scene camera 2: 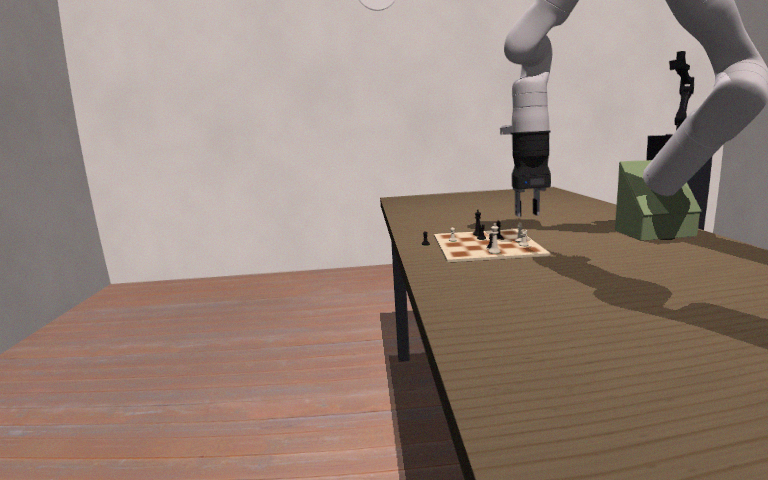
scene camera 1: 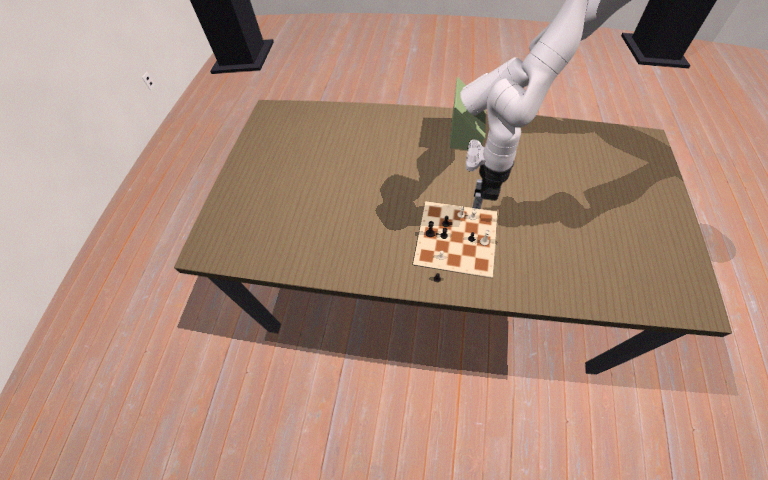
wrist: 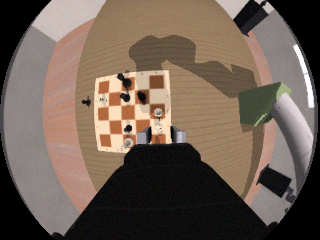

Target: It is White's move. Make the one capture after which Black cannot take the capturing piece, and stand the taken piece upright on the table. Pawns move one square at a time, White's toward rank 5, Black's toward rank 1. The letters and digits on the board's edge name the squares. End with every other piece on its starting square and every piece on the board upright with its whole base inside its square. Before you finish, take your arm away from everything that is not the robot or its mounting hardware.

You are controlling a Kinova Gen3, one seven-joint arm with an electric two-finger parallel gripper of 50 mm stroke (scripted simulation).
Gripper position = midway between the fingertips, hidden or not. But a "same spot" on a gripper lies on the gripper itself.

Scene:
my gripper: scene camera 2; scene camera 1; wrist 161,132
chessboard: scene camera 2; scene camera 1; wrist 111,118
same spot on my gripper: [scene camera 1: 477,203] = [scene camera 2: 516,204]
same spot on chessboard: [scene camera 1: 460,255] = [scene camera 2: 463,245]

